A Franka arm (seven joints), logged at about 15 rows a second.
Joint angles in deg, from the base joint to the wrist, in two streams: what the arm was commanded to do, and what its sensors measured. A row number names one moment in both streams.
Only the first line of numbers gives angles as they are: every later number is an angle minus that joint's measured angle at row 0.
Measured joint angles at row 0:
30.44, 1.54, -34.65, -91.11, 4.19, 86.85, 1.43
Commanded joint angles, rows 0 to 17:
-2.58, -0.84, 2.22, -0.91, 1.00, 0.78, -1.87
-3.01, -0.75, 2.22, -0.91, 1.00, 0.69, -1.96
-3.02, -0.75, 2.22, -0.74, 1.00, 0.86, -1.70
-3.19, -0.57, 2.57, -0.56, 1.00, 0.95, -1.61
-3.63, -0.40, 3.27, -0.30, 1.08, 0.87, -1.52
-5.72, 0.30, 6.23, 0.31, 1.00, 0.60, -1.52
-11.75, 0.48, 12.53, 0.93, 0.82, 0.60, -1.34
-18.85, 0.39, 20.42, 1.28, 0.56, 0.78, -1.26
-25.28, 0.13, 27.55, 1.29, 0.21, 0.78, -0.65
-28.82, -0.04, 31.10, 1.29, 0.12, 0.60, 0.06
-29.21, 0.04, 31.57, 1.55, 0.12, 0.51, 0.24
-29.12, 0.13, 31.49, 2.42, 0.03, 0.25, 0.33
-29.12, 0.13, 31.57, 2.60, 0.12, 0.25, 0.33
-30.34, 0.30, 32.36, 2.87, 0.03, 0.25, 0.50
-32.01, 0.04, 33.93, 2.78, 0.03, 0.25, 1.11
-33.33, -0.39, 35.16, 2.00, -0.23, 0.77, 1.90
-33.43, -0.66, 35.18, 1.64, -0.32, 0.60, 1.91
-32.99, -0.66, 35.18, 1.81, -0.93, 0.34, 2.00
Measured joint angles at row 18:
-31.76, 0.00, 33.63, 2.24, -0.14, 0.19, 0.72
